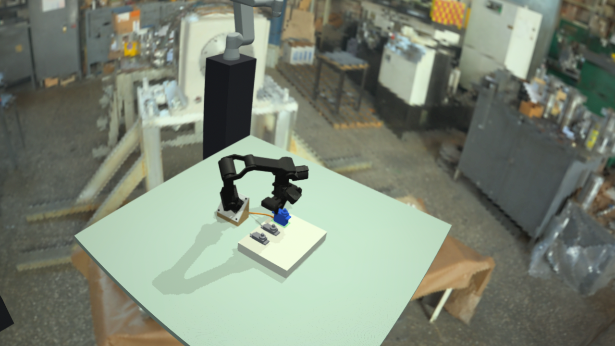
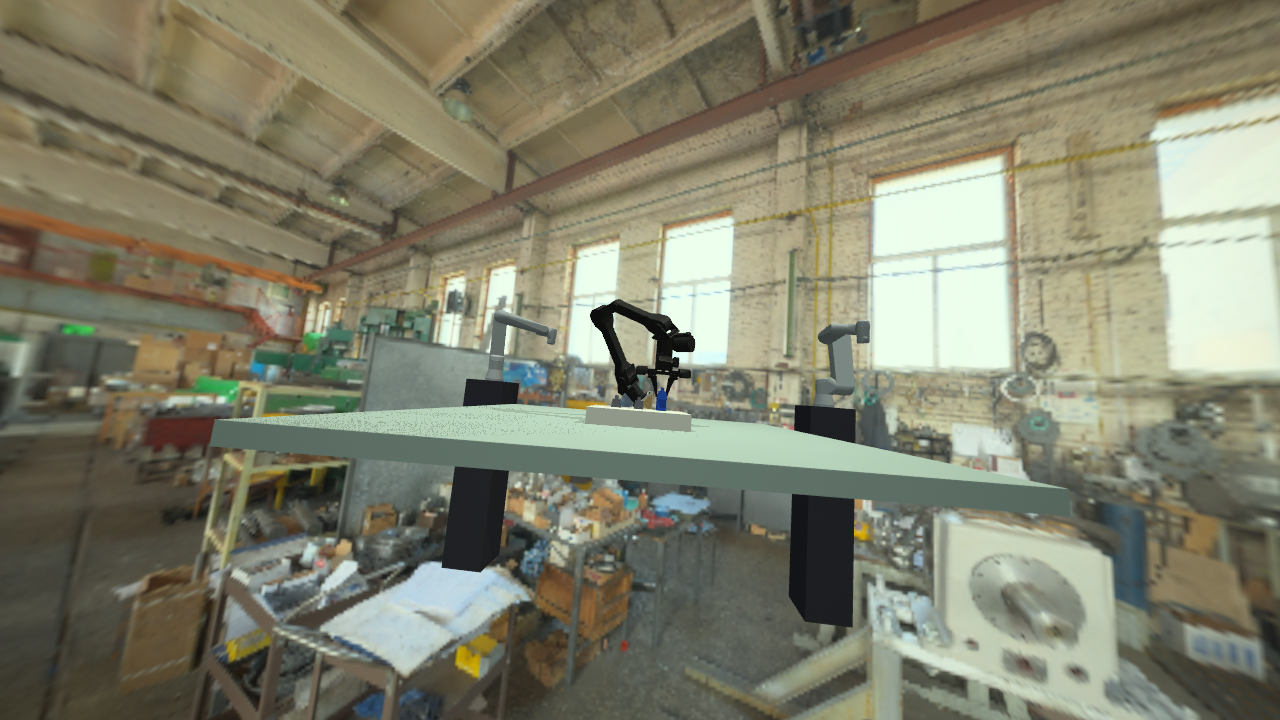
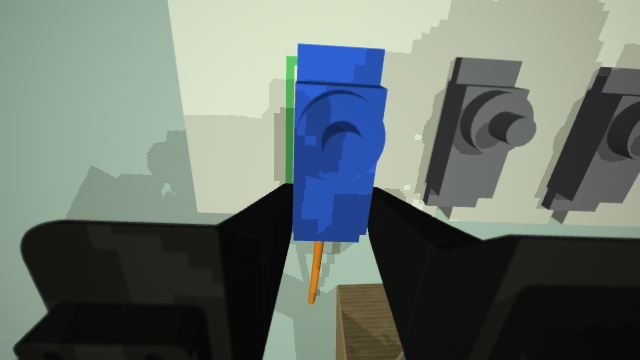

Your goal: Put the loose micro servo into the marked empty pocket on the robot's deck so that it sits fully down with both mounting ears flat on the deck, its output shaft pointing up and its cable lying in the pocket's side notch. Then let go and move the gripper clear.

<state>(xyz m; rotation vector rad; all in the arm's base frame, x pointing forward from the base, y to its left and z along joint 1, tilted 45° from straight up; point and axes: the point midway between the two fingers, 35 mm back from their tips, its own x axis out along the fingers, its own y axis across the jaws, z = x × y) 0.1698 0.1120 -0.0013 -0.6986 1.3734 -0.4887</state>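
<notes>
Now: gripper tip 130 mm short of the deck, 70 mm above it and 60 mm to the left of it.
</notes>
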